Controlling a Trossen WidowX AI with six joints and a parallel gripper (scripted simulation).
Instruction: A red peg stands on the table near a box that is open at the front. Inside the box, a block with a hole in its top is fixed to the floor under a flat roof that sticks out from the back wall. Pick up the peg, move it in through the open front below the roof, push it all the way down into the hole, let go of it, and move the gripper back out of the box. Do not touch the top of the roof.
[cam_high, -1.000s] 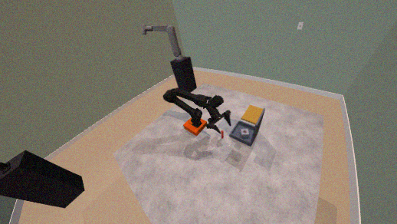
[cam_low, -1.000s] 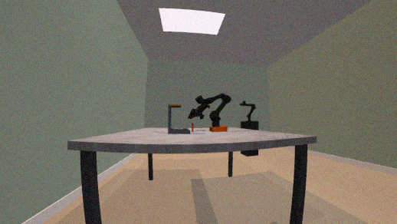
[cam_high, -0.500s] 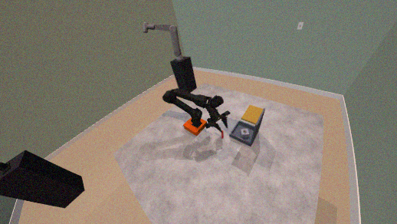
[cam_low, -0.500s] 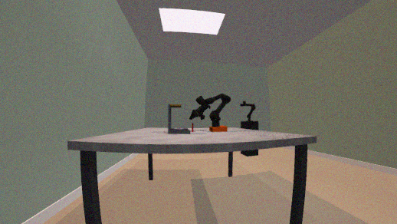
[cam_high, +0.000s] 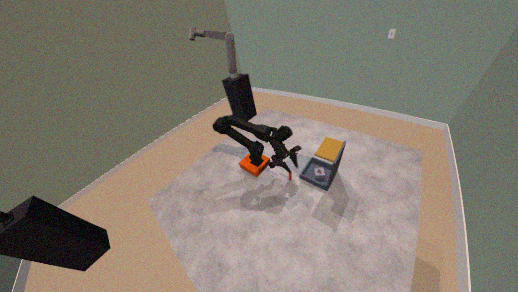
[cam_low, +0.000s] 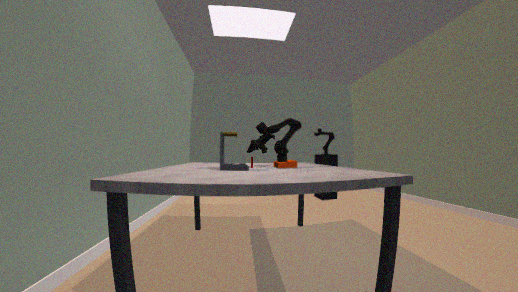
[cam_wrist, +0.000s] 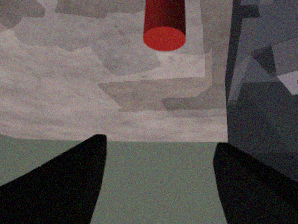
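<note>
The red peg is 3 cm behind my gripper tip, 1 cm to the left of it and 7 cm below it. From my gripper tip the other things lie so: yellow roof 13 cm ahead, 12 cm to the left, 11 cm above.
</note>
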